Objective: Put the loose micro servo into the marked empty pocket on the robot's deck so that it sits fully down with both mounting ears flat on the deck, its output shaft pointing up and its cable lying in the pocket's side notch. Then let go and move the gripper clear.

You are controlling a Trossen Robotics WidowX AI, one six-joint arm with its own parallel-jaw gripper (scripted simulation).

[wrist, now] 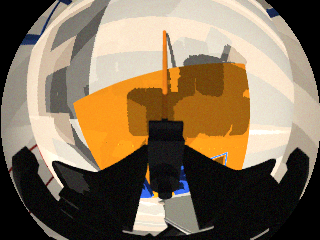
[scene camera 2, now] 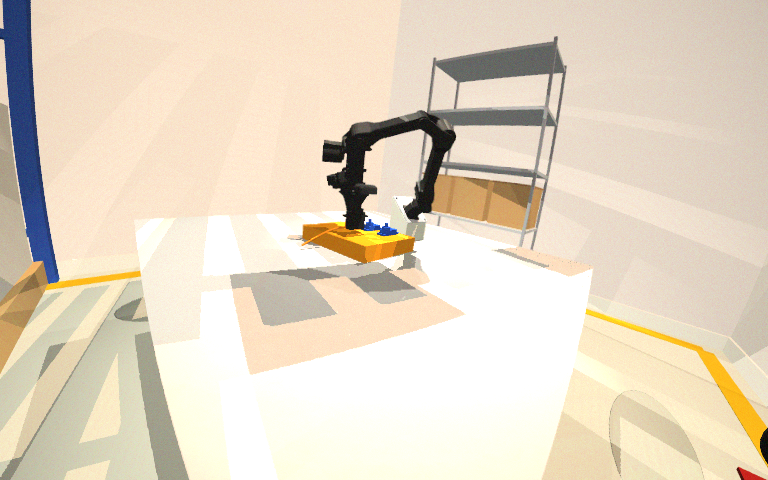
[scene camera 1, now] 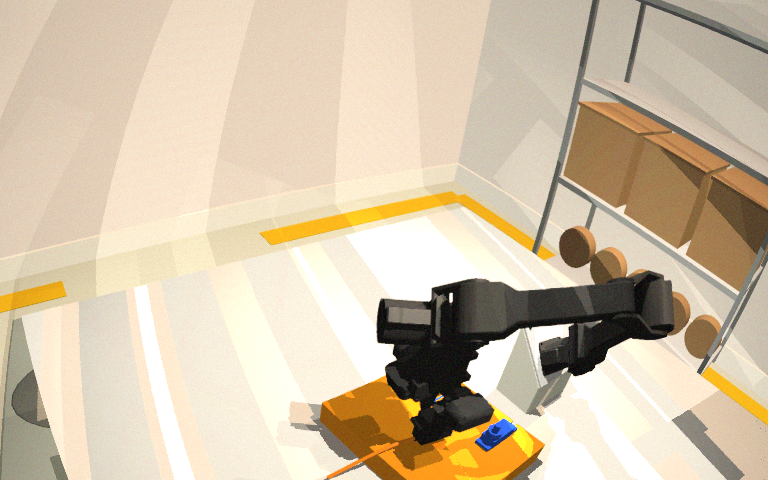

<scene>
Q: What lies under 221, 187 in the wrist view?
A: My gripper.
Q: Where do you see a black micro servo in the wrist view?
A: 166, 143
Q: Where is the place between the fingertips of my gripper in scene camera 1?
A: At 429, 418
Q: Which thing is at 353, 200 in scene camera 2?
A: My gripper.
</scene>
